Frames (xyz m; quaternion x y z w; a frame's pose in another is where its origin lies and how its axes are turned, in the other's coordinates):
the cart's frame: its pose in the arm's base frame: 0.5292 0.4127 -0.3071 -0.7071 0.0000 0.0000 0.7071
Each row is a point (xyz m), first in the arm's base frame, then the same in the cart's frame.
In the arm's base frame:
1: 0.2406 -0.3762 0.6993
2: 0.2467 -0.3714 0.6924
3: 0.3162 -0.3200 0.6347
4: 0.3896 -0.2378 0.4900
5: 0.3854 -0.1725 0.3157
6: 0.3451 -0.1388 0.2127
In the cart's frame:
1: -0.2886 -1.0064 -0.7889
2: -0.2825 -0.9995 -0.7841
3: -0.2130 -0.9418 -0.7327
4: -0.1396 -0.7971 -0.6505
5: -0.1438 -0.6228 -0.5852
6: -0.1841 -0.5198 -0.5515

